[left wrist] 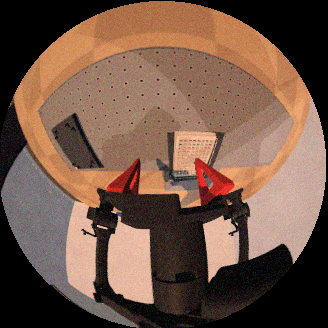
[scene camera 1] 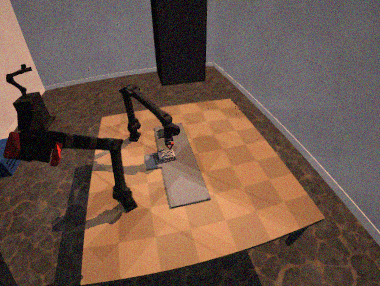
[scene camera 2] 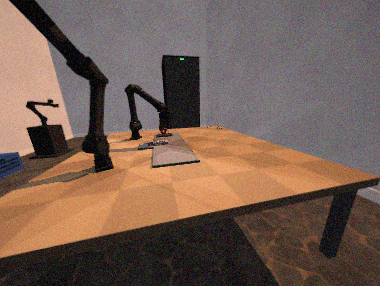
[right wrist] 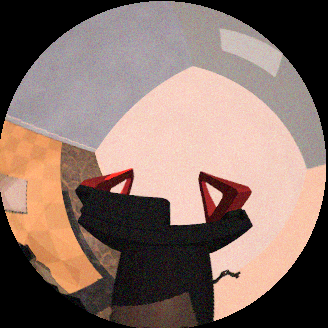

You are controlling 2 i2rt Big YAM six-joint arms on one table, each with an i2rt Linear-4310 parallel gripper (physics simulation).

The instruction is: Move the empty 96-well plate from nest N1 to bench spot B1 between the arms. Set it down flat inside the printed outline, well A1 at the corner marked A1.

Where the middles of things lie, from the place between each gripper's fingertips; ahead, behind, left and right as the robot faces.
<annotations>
Now: right hand 85 cm to the right of the white well plate (left wrist: 188,145), 83 cm above it and 28 cm short of it.
Right now my left hand is 3 cm past the white well plate, 6 cm to the left of it and 4 cm above it.
</annotations>
